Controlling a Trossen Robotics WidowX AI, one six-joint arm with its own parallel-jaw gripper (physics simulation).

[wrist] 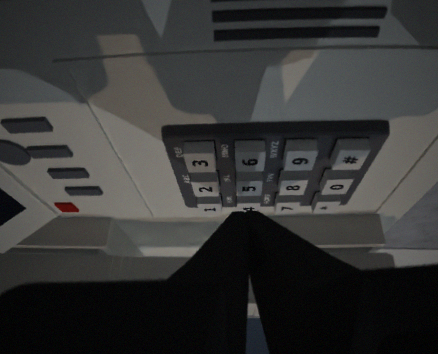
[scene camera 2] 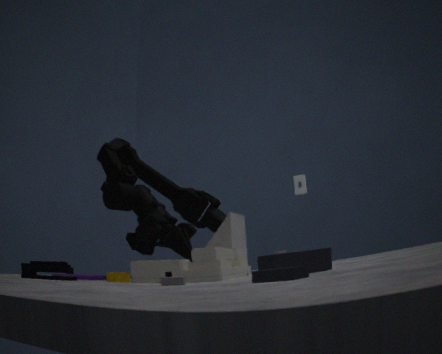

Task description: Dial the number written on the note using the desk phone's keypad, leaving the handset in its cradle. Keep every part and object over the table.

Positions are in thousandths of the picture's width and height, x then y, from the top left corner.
In view: the gripper (scene camera 2: 438, 736), a desk phone (wrist: 211, 261) and a dark keypad plate (wrist: 629, 380).
The gripper also shows in the wrist view (wrist: 558, 634).
